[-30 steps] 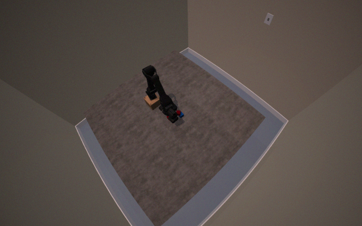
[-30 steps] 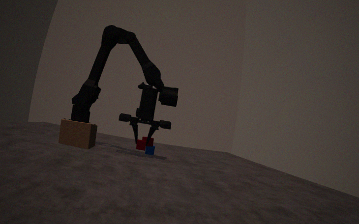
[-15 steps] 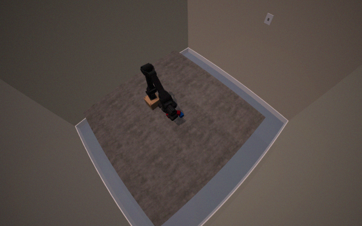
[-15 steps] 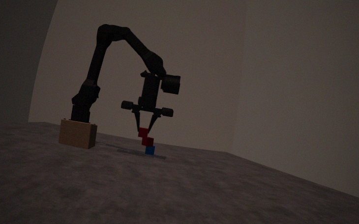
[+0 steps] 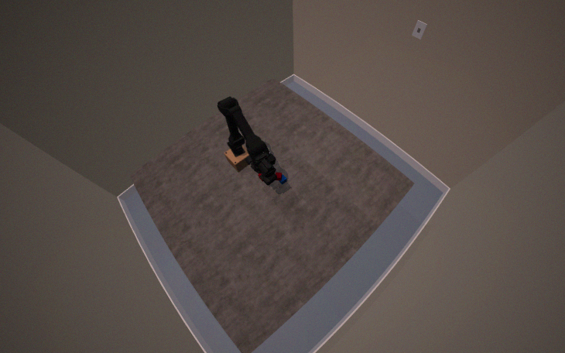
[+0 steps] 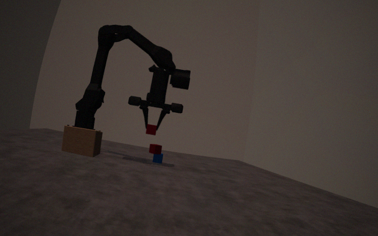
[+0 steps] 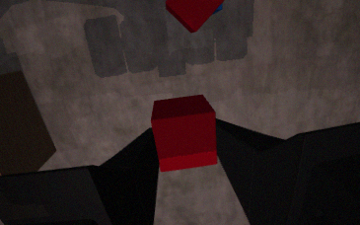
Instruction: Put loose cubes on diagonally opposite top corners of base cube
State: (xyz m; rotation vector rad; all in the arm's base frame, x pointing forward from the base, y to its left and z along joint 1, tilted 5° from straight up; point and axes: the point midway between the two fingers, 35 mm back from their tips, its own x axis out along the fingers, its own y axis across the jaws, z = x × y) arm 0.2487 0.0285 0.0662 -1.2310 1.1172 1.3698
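Now: the blue cube 3 cm ahead of my gripper tip, 10 cm to the left of it and 11 cm below it.
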